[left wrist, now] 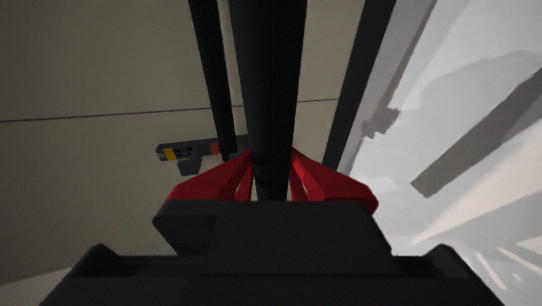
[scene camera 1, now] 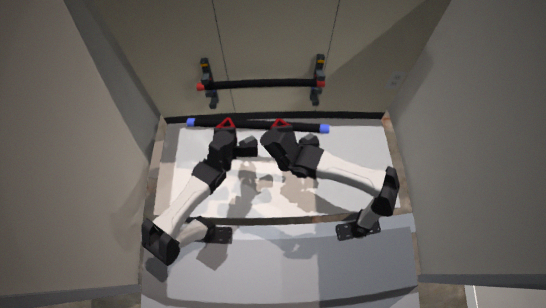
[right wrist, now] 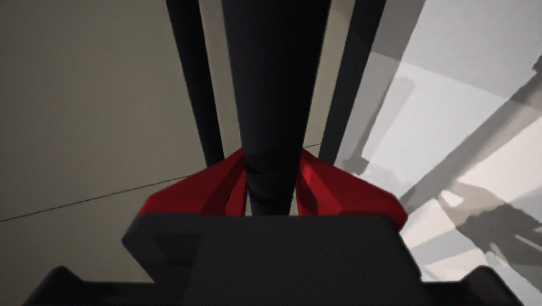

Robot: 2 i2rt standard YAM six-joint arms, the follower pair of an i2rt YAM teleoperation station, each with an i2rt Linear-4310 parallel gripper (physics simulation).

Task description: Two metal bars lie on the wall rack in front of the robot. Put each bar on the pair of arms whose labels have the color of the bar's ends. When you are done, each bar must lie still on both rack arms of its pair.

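Pixels of known places: left gripper, between the fingertips: (left wrist: 271,153) (scene camera 1: 229,121); right gripper, between the fingertips: (scene camera 1: 278,122) (right wrist: 271,153); left arm's base, origin of its link: (scene camera 1: 208,234); right arm's base, origin of its link: (scene camera 1: 358,229).
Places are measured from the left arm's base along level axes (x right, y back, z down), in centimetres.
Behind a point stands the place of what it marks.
The blue-ended bar (scene camera 1: 306,127) {x 37.8, y -31.5, z -30.5 cm} (left wrist: 269,75) {x 17.8, y -33.2, z -28.2 cm} (right wrist: 275,75) {x 35.4, y -31.2, z -29.6 cm} is held away from the wall, in scene camera 1 below the rack in the picture and slightly tilted, its right end lower. My left gripper (scene camera 1: 226,121) {x 11.2, y -36.6, z -27.0 cm} (left wrist: 271,153) {x 11.2, y -36.6, z -27.0 cm} is shut on it left of its middle. My right gripper (scene camera 1: 280,121) {x 28.7, y -35.0, z -27.9 cm} (right wrist: 271,153) {x 28.7, y -35.0, z -27.9 cm} is shut on it right of its middle. The red-ended bar (scene camera 1: 262,83) {x 23.1, y -49.8, z -32.0 cm} (left wrist: 212,65) {x 16.5, y -49.2, z -31.1 cm} (right wrist: 192,65) {x 30.3, y -49.5, z -31.4 cm} lies across the middle of the left rack (scene camera 1: 204,69) {x 2.3, y -51.9, z -38.8 cm} (left wrist: 188,148) {x 3.4, y -52.0, z -37.9 cm} and the right rack (scene camera 1: 320,64) {x 43.8, y -52.8, z -39.5 cm}. Blue labels (scene camera 1: 317,89) {x 43.2, y -47.9, z -31.0 cm} show just below it; yellow labels (scene camera 1: 321,61) {x 43.9, y -52.7, z -41.1 cm} are above.
The wall (scene camera 1: 270,40) {x 26.1, y -54.4, z -48.9 cm} carries both racks. A dark baseboard (scene camera 1: 360,115) {x 70.1, y -55.3, z -4.1 cm} runs along its foot, behind the white table top (scene camera 1: 360,145) {x 68.0, y -40.0, z -1.2 cm}. Grey side panels stand at the left (scene camera 1: 60,150) {x -32.7, y -12.4, z -53.8 cm} and right (scene camera 1: 480,150) {x 90.8, y -14.3, z -48.0 cm}. A wall outlet (scene camera 1: 396,80) {x 79.0, y -55.5, z -31.2 cm} is at the right.
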